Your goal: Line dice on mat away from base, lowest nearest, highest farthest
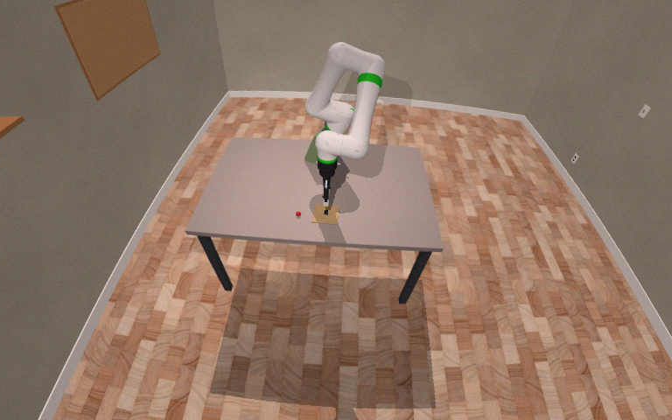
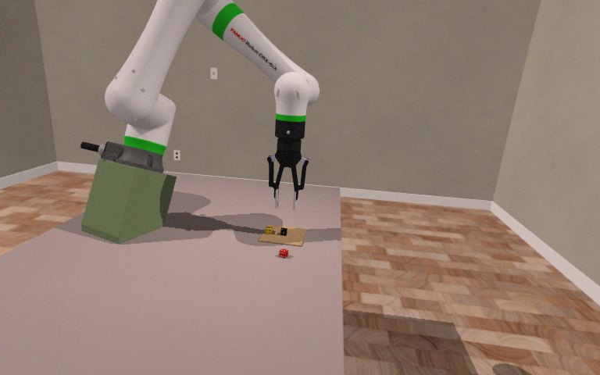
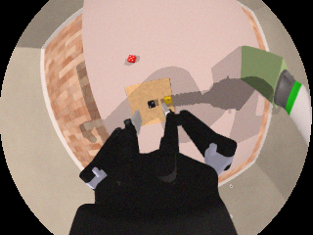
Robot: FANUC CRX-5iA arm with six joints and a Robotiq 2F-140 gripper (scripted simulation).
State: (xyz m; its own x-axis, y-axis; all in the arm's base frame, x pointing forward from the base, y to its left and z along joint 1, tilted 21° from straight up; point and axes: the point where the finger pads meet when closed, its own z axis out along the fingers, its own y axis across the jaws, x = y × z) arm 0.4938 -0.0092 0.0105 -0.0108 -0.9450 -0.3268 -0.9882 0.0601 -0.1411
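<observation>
The red die lies 150 mm to the right of my hand, 120 mm below it and 20 mm ahead of it. From my hand the other things lie so: yellow die: 120 mm below, 50 mm behind; then tan mat: 130 mm below; then black die: 120 mm below.
</observation>
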